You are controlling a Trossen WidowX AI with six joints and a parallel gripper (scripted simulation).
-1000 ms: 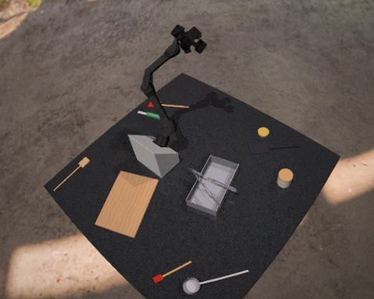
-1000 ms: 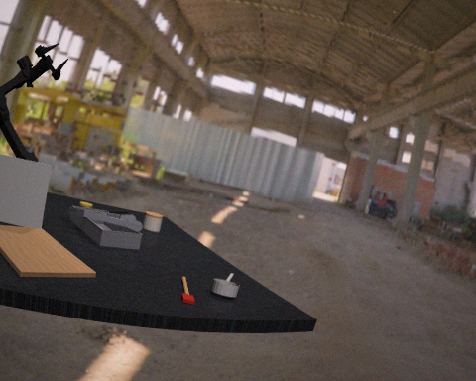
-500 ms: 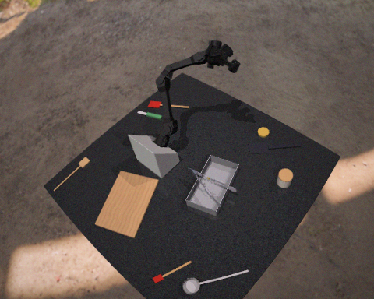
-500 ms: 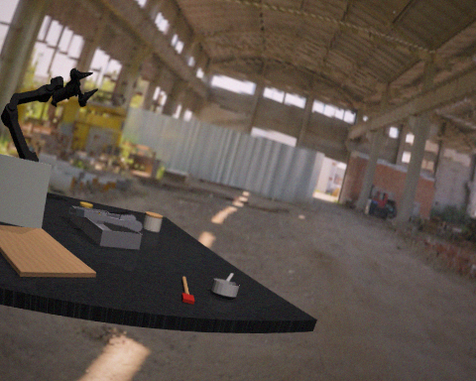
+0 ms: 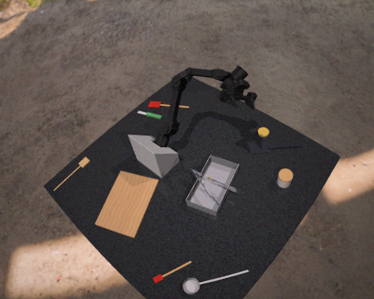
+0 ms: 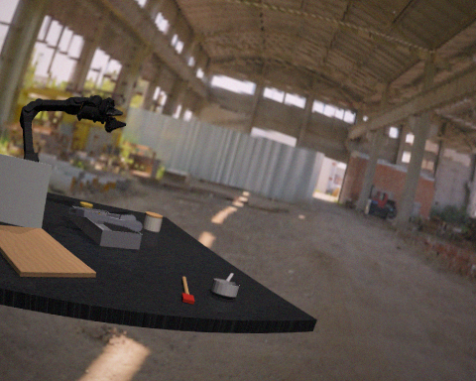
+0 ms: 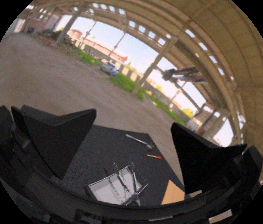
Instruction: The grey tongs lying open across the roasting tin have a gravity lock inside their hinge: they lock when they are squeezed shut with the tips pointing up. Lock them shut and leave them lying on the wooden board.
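Now: gripper tip 36 cm above the thin grey arm, 27 cm to the left of it and 4 cm past it. The rest, counted from my gripper tip: yellow disc: 42 cm below, 27 cm to the left, 2 cm behind; then grey roasting tin: 40 cm below, 21 cm to the right, 5 cm behind; then black spatula: 43 cm below, 20 cm to the left, 8 cm ahead.
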